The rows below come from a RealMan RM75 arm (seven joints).
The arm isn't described. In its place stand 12 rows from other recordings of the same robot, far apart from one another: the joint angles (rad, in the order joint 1, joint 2, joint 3, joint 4, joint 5, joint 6, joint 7), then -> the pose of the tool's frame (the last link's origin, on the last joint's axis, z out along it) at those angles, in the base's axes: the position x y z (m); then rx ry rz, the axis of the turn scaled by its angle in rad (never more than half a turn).
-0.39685, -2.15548, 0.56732, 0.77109, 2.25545, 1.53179, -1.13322 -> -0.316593 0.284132 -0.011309 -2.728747 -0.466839 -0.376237
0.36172, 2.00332, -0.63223, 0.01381, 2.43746, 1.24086, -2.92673 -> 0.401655 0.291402 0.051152 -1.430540 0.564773 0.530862
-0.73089, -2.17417, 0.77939, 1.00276, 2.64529, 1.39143, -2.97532 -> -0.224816 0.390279 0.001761 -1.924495 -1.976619 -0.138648
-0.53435, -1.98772, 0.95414, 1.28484, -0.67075, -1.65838, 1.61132 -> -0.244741 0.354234 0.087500 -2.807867 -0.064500 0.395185
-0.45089, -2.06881, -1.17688, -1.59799, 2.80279, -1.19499, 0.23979 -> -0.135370 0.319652 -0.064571 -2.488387 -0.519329 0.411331
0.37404, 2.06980, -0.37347, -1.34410, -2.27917, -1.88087, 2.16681 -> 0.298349 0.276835 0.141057 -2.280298 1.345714 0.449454
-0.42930, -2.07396, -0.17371, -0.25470, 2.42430, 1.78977, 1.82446 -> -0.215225 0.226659 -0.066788 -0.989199 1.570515 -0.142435
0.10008, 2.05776, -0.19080, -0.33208, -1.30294, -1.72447, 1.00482 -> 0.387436 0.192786 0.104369 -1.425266 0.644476 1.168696
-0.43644, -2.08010, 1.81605, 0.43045, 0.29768, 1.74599, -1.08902 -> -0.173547 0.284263 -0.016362 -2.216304 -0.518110 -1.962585
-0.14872, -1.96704, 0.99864, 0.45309, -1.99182, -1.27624, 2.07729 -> -0.380374 0.262596 0.046638 -1.997884 -0.833741 -0.792323
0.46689, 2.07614, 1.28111, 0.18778, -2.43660, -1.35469, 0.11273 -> 0.312006 0.347626 0.050575 -1.252768 0.383435 0.856888
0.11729, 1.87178, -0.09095, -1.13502, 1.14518, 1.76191, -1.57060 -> 0.387505 0.187669 0.248938 -1.951670 0.795221 0.402935
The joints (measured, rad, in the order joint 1, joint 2, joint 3, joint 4, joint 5, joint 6, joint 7), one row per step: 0.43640, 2.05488, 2.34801, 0.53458, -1.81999, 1.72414, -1.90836; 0.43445, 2.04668, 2.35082, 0.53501, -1.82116, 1.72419, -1.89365; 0.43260, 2.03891, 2.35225, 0.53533, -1.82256, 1.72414, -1.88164; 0.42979, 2.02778, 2.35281, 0.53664, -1.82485, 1.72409, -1.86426; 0.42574, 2.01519, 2.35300, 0.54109, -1.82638, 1.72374, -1.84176; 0.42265, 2.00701, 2.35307, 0.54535, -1.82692, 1.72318, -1.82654; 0.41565, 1.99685, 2.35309, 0.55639, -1.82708, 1.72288, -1.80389; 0.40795, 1.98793, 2.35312, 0.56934, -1.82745, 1.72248, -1.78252; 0.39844, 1.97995, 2.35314, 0.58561, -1.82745, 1.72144, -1.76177; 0.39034, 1.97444, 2.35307, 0.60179, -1.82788, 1.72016, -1.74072; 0.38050, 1.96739, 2.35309, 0.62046, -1.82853, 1.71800, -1.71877; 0.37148, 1.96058, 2.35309, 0.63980, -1.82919, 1.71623, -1.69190; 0.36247, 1.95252, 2.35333, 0.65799, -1.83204, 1.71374, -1.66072; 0.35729, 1.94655, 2.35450, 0.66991, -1.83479, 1.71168, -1.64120; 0.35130, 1.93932, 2.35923, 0.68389, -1.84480, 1.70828, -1.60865; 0.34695, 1.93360, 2.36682, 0.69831, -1.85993, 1.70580, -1.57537
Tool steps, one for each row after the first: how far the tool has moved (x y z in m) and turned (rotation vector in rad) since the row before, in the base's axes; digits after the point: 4 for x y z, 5 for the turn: 0.0026, 0.0005, 0.0033, -0.00329, -0.00375, -0.01434; 0.0024, 0.0003, 0.0029, -0.00313, -0.00466, -0.01164; 0.0034, 0.0004, 0.0042, -0.00539, -0.00775, -0.01582; 0.0038, 0.0005, 0.0052, -0.00524, -0.00903, -0.01930; 0.0025, 0.0004, 0.0036, -0.00238, -0.00625, -0.01287; 0.0035, 0.0002, 0.0054, -0.00154, -0.00908, -0.01828; 0.0033, 0.0000, 0.0052, -0.00030, -0.00944, -0.01686; 0.0033, -0.0002, 0.0053, 0.00214, -0.01056, -0.01644; 0.0025, -0.0001, 0.0044, 0.00083, -0.00855, -0.01550; 0.0031, -0.0002, 0.0053, 0.00285, -0.01158, -0.01697; 0.0027, 0.0000, 0.0053, 0.00069, -0.00986, -0.01962; 0.0032, -0.0002, 0.0055, -0.00198, -0.01072, -0.02475; 0.0021, 0.0001, 0.0040, 0.00008, -0.00842, -0.01553; 0.0033, -0.0001, 0.0048, -0.00458, -0.01100, -0.02903; 0.0031, 0.0000, 0.0044, -0.00613, -0.01178, -0.02939
